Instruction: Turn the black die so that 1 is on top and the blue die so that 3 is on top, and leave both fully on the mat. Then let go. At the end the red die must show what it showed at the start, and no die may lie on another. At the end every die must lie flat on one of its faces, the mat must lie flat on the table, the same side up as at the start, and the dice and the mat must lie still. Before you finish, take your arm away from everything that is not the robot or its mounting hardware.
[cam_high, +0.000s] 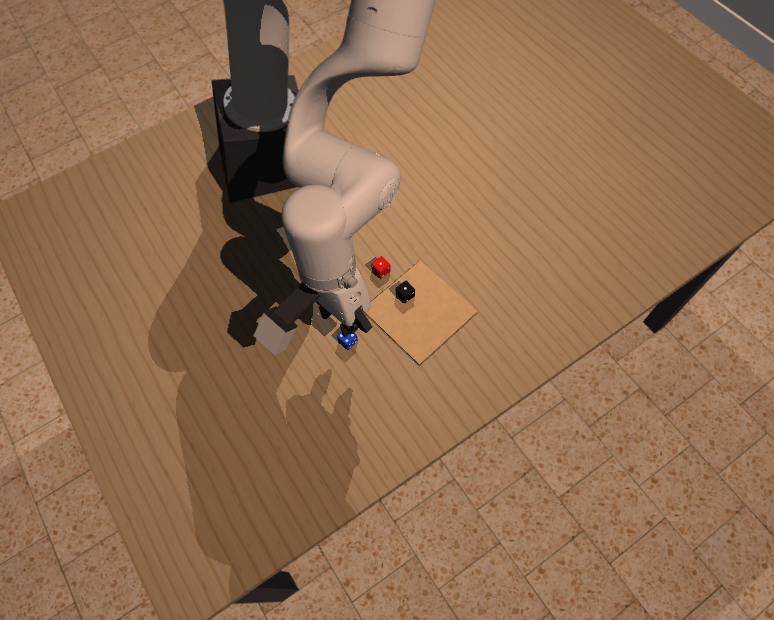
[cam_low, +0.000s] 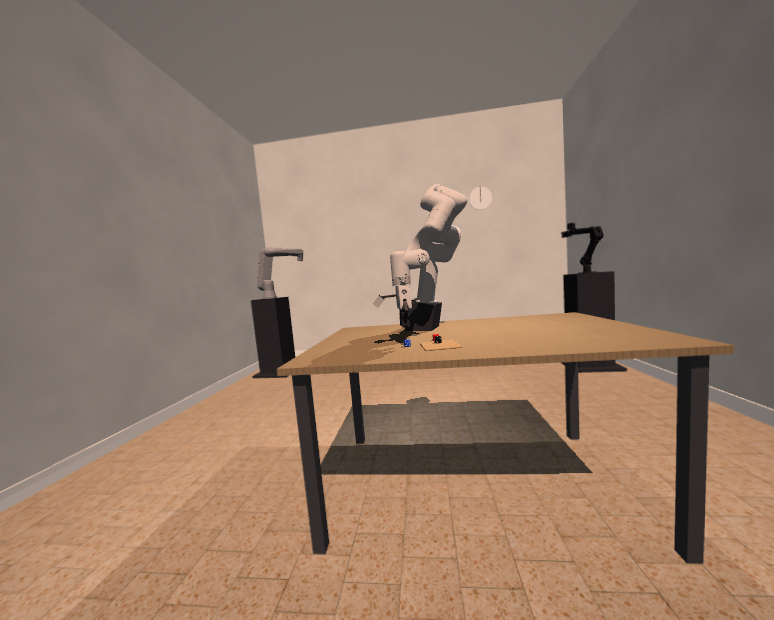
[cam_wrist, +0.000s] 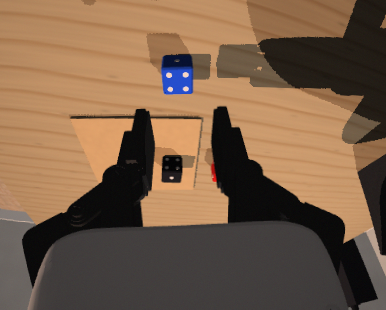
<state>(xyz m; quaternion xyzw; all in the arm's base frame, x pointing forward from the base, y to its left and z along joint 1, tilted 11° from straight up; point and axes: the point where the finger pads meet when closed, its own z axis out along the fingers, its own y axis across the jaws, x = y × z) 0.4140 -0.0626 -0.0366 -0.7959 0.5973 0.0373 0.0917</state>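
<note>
Now: hand 9 cm above the blue die. Round my hand: tan mat (2 cm ahead, 14 cm to the left, 10 cm below); then red die (9 cm behind, 12 cm to the left, 9 cm below); then black die (2 cm behind, 13 cm to the left, 9 cm below).
</note>
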